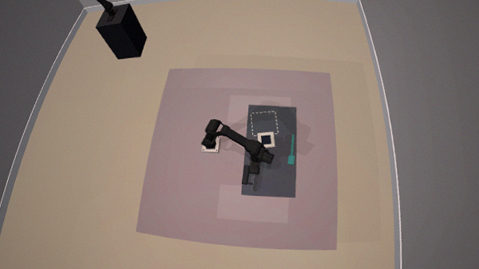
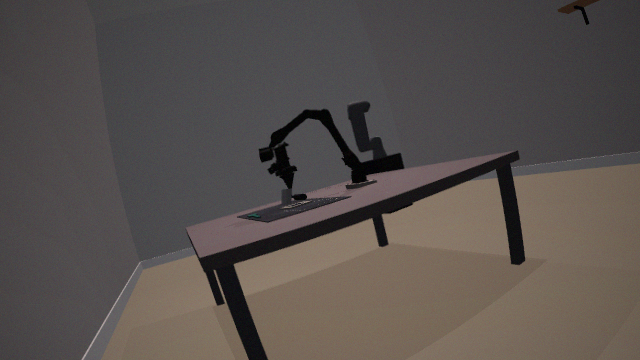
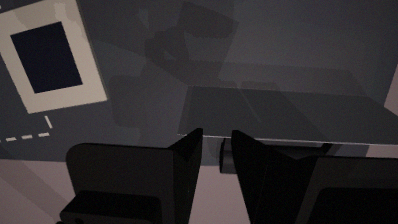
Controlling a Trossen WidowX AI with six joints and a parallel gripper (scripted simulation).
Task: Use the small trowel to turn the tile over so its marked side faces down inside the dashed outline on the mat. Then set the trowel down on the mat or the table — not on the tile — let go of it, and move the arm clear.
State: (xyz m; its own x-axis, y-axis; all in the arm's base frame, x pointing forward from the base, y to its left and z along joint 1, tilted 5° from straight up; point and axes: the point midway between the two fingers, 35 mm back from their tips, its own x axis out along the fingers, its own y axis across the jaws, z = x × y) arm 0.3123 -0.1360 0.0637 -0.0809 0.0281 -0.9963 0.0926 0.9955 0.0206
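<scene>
My gripper tip is now 90 mm short of the dark mat, 120 mm to the right of it and 90 mm above it. The rest, counted from my gripper tip: tile: 60 mm ahead, 180 mm to the left, 70 mm below; then teal long-handled tool: 230 mm ahead, 90 mm to the left, 70 mm below.
</scene>
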